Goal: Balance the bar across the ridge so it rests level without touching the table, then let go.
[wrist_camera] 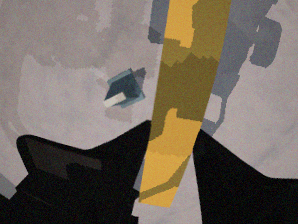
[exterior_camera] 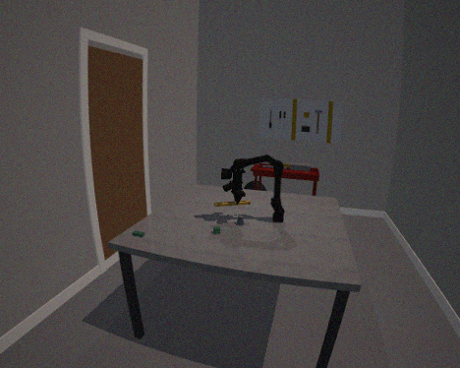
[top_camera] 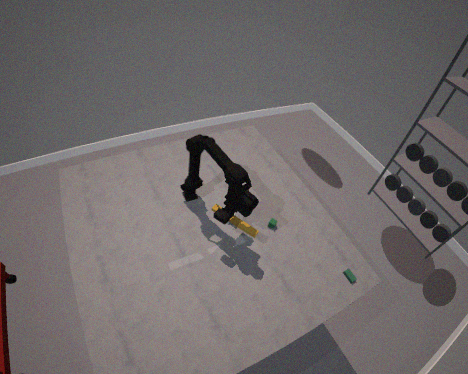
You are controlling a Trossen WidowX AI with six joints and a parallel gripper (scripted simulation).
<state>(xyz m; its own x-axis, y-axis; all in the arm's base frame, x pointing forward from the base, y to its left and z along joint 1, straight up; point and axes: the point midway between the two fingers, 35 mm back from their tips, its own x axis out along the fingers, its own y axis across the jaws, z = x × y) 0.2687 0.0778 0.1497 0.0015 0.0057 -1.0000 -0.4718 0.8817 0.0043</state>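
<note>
Now: the yellow bar 2 cm ahead of my gripper tip and 1 cm to the left of it. Round my gripper tip: green cube (23 cm to the left, 10 cm below, 6 cm ahead); then flat green block (47 cm ahead, 42 cm to the left, 11 cm below).
</note>
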